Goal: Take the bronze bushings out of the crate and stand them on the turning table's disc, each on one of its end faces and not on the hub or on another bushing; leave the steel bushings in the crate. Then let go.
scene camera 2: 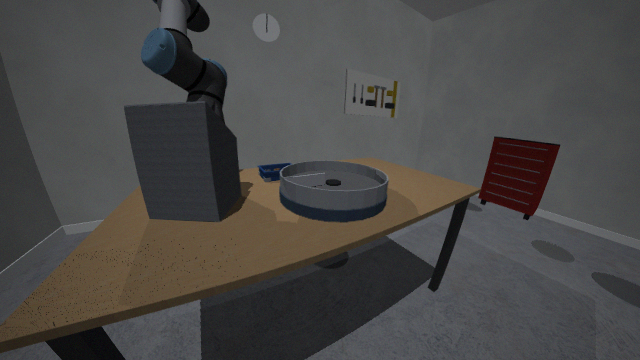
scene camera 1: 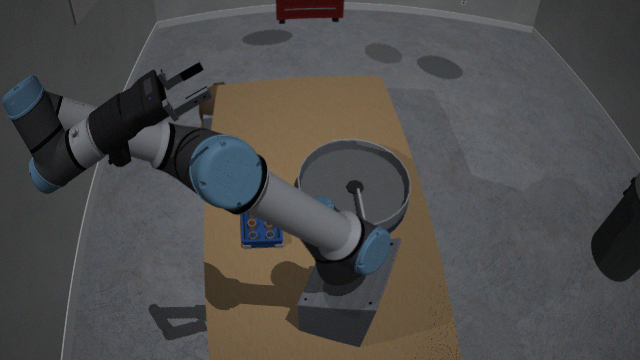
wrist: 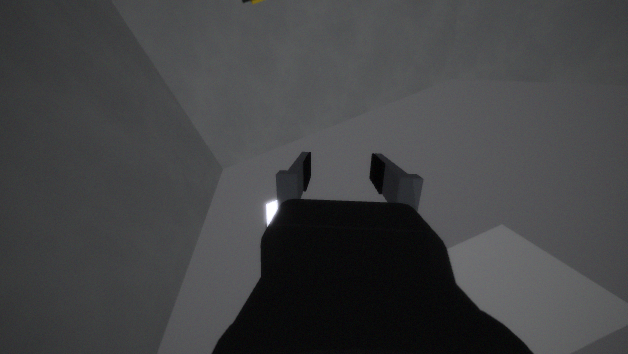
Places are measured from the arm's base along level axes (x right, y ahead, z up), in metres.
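Where they show: gripper, fingertip midpoint: [scene camera 1: 204, 77] [wrist: 340, 165]; arm's base at its link origin: [scene camera 2: 201, 126].
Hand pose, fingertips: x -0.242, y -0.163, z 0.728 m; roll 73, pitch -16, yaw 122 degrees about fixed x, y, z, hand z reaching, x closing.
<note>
Each offset is from my fingertips to the top centre of the thing. "spot": to the spot under its first point. Level surfaces: height alone.
The gripper [scene camera 1: 200, 82] [wrist: 341, 171] is open and empty, raised high at the far left of scene camera 1, well away from the crate and table. The blue crate @(dx -0.057, dy +0.448, dz -0.954 m) [scene camera 1: 262, 245] [scene camera 2: 271, 176] stands on the table, its back part hidden under the arm in that view. Two bronze bushings @(dx -0.090, dy +0.442, dz -0.974 m) [scene camera 1: 252, 224] @(dx -0.027, dy +0.452, dz -0.974 m) [scene camera 1: 269, 225] stand in it, with two grey steel bushings @(dx -0.077, dy +0.390, dz -0.974 m) [scene camera 1: 253, 235] @(dx -0.016, dy +0.401, dz -0.974 m) [scene camera 1: 270, 234] in the row nearer the base; an orange edge shows beside the arm. The turning table's grey disc @(dx +0.266, dy +0.633, dz -0.944 m) [scene camera 1: 327, 172] has a dark hub @(dx +0.266, dy +0.633, dz -0.944 m) [scene camera 1: 354, 187] [scene camera 2: 333, 182]; no bushing shows on its visible part.
A high grey rim @(spot: dx +0.473, dy +0.625, dz -0.959 m) [scene camera 1: 407, 195] [scene camera 2: 334, 197] surrounds the disc, and a thin bar @(spot: dx +0.289, dy +0.528, dz -0.903 m) [scene camera 1: 361, 202] reaches to the hub. The robot's base block [scene camera 1: 336, 320] [scene camera 2: 175, 162] stands beside it on the wooden table @(dz -1.005 m) [scene camera 1: 300, 110] [scene camera 2: 200, 260]. The upper arm passes over the crate's back part in scene camera 1.
</note>
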